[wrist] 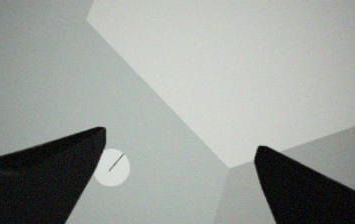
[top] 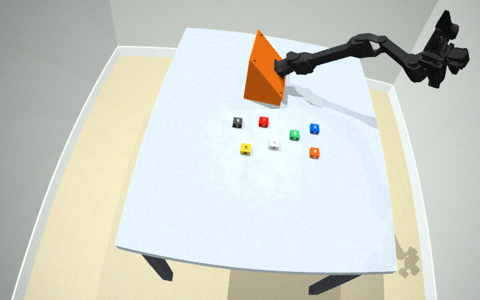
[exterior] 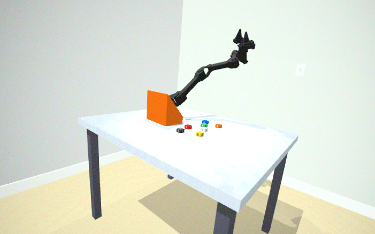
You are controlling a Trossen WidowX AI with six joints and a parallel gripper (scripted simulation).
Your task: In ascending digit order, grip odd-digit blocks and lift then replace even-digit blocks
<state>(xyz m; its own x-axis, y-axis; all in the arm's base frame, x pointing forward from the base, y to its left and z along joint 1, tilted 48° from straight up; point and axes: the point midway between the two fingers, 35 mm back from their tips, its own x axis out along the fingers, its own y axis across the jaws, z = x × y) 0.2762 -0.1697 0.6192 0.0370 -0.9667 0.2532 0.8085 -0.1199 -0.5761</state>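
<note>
The green block is 620 mm below my gripper tip, 250 mm to the right of it and 60 mm behind it. From my gripper tip the other things lie so: blue block (620 mm below, 170 mm to the right, 100 mm behind); then white block (620 mm below, 320 mm to the right, 10 mm behind); then orange block (620 mm below, 180 mm to the right).
</note>
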